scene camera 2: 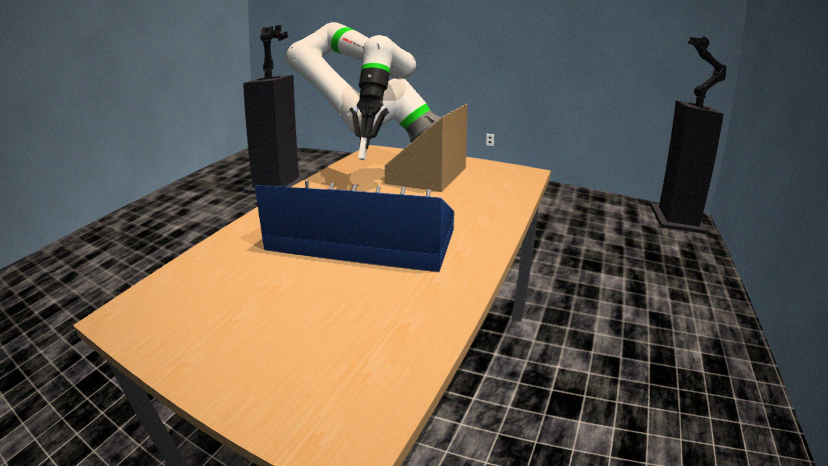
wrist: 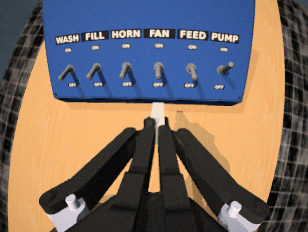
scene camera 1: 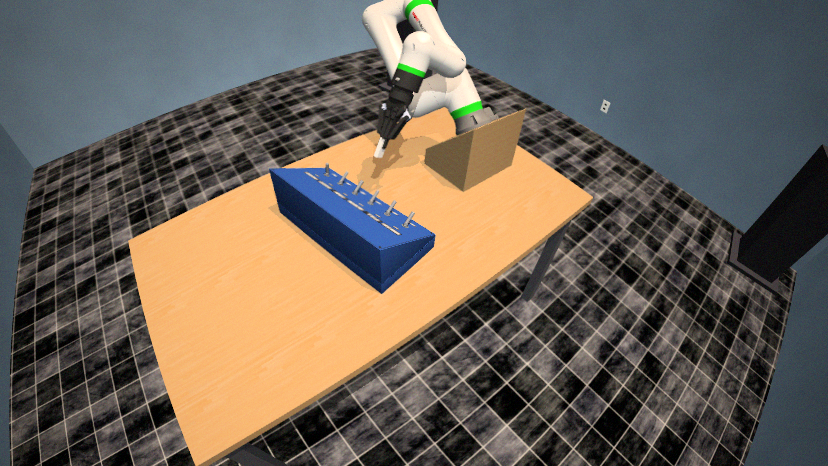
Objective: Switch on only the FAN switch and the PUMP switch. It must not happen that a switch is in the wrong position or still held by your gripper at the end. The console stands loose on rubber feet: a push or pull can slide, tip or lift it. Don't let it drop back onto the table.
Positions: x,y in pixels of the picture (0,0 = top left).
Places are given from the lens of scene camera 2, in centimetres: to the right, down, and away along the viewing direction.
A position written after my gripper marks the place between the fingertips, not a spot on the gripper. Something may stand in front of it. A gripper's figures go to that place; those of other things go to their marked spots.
my gripper (scene camera 2: pixel 362 159): -16, -22, 135
blue console (scene camera 2: pixel 406 231): -2, 0, 110
